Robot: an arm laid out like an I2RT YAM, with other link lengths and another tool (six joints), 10 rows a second.
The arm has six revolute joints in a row. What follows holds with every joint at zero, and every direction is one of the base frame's. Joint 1 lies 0.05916 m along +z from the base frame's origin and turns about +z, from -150 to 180 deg. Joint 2 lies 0.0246 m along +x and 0.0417 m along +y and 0.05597 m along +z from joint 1 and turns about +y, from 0 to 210 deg. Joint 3 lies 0.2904 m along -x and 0.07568 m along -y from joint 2 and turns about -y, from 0 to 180 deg. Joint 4 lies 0.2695 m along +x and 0.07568 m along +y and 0.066 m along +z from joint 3 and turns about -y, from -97 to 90 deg. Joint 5 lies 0.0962 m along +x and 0.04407 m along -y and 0.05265 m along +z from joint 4 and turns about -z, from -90 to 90 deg. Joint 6 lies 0.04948 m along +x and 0.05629 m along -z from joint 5 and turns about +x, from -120 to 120 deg. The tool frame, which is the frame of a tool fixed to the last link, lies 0.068 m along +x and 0.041 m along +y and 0.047 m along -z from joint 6; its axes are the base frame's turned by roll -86.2, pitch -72 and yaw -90 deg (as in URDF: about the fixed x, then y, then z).
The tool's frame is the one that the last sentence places.
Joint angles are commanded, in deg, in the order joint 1, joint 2, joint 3, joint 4, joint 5, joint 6. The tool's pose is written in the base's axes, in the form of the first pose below.
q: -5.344, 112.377, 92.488, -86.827, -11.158, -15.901
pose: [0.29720, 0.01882, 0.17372, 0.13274, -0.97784, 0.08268, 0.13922]
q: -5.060, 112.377, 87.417, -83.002, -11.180, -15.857
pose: [0.28957, 0.02104, 0.15205, 0.13258, -0.97629, 0.08195, 0.15023]
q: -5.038, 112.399, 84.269, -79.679, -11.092, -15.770
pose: [0.28677, 0.02132, 0.13665, 0.13168, -0.97657, 0.08224, 0.14903]
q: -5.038, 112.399, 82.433, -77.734, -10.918, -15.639
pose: [0.28478, 0.02128, 0.12771, 0.13001, -0.97685, 0.08303, 0.14824]
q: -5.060, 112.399, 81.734, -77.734, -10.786, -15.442
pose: [0.28172, 0.02138, 0.12584, 0.12866, -0.97587, 0.08544, 0.15435]
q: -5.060, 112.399, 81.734, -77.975, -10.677, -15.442
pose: [0.28093, 0.02124, 0.12627, 0.12773, -0.97565, 0.08554, 0.15645]
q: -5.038, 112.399, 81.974, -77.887, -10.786, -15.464
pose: [0.28230, 0.02141, 0.12677, 0.12866, -0.97603, 0.08498, 0.15362]
